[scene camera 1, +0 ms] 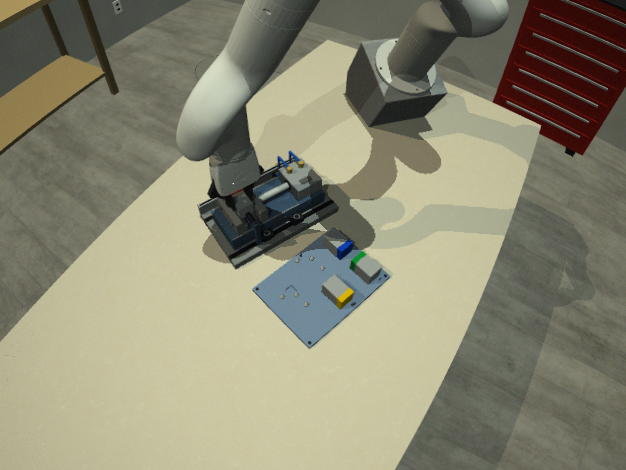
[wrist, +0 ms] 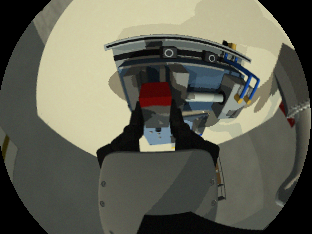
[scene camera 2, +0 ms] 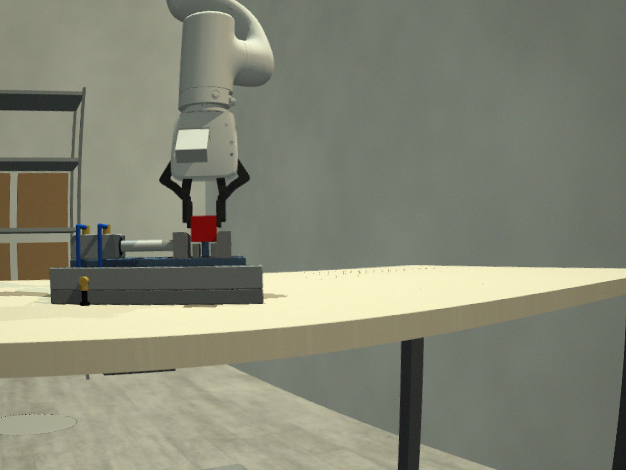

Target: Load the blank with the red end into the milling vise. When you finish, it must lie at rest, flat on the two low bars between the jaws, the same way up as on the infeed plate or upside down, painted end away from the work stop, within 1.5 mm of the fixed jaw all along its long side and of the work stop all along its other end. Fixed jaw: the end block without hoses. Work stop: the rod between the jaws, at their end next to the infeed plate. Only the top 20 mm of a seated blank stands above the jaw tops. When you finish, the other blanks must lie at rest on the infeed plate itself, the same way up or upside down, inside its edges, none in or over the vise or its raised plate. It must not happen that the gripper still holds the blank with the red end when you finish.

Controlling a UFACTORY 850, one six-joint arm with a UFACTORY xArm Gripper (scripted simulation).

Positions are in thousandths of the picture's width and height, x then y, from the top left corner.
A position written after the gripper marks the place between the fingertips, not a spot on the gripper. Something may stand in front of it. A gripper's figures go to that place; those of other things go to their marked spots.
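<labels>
The gripper (wrist: 502, 459) sits 0.13 m from the lens, while a red-ended blank (wrist: 498, 421) is 0.10 m from the lens.
</labels>
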